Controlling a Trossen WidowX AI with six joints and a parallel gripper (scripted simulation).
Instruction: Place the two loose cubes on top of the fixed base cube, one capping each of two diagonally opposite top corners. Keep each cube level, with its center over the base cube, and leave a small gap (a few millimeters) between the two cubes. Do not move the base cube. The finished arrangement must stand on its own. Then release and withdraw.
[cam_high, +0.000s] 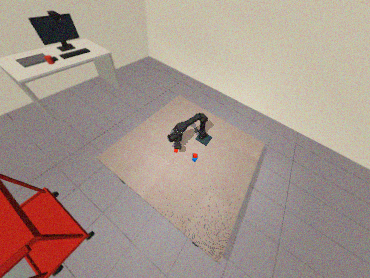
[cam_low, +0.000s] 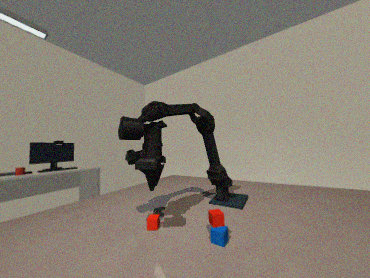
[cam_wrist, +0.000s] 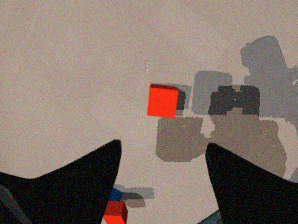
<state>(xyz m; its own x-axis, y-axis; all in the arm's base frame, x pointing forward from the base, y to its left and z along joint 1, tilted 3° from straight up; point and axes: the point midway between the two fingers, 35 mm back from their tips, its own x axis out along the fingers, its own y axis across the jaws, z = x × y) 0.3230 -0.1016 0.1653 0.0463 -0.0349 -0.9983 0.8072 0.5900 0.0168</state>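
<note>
Now: gripper tip 11 cm above the red cube. From my gripper tip the other things lie so: blue base cube: 20 cm to the left, 11 cm below, 4 cm behind.
</note>
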